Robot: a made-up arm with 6 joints.
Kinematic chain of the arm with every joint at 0, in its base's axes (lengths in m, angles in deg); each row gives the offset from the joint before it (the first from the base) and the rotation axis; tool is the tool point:
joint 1: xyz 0 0 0.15 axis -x
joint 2: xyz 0 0.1 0.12 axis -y
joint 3: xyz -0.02 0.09 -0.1 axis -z
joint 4: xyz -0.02 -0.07 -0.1 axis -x
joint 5: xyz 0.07 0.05 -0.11 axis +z
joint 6: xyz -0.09 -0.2 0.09 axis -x
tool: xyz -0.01 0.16 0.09
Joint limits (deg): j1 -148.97..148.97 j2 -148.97..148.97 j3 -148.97..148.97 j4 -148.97..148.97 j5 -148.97..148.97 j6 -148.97..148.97
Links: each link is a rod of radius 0.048 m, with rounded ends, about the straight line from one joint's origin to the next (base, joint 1, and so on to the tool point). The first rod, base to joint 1, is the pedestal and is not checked.
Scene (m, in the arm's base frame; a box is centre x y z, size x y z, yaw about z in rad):
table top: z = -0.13
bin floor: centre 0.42 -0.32 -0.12 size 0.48 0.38 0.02 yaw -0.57
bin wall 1: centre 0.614 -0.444 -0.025 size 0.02 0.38 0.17 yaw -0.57
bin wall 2: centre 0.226 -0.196 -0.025 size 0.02 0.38 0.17 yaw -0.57
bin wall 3: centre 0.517 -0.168 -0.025 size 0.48 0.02 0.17 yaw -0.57
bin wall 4: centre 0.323 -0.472 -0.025 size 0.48 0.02 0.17 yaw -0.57
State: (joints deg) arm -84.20 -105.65 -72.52 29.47 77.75 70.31
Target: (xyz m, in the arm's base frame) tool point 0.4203 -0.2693 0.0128
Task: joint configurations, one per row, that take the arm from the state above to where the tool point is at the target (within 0.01 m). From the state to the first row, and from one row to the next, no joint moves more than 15 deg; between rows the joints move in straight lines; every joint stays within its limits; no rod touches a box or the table.
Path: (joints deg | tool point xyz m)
1: -90.09 -91.44 -70.06 31.14 77.13 76.20 | -0.3037 0.0785 0.3647
2: -95.98 -77.23 -67.60 32.81 76.52 82.09 | -0.2458 0.1422 0.3779
3: -101.86 -63.02 -65.14 34.48 75.90 87.98 | -0.1618 0.1859 0.4021
4: -107.75 -48.81 -62.68 36.16 75.28 93.87 | -0.0576 0.2005 0.4291
5: -113.64 -34.60 -60.22 37.83 74.67 99.76 | 0.0580 0.1819 0.4482
6: -119.53 -20.39 -57.76 39.50 74.05 105.65 | 0.1746 0.1310 0.4483
7: -125.42 -6.18 -55.30 41.17 73.44 111.54 | 0.2809 0.0542 0.4206
8: -131.31 8.02 -52.84 42.84 72.82 117.43 | 0.3661 -0.0375 0.3600
9: -137.19 22.23 -50.38 44.51 72.20 123.32 | 0.4212 -0.1308 0.2669
10: -143.08 36.44 -47.92 46.19 71.59 129.22 | 0.4402 -0.2119 0.1474
11: -148.97 50.65 -45.46 47.86 70.97 135.11 | 0.4203 -0.2693 0.0128

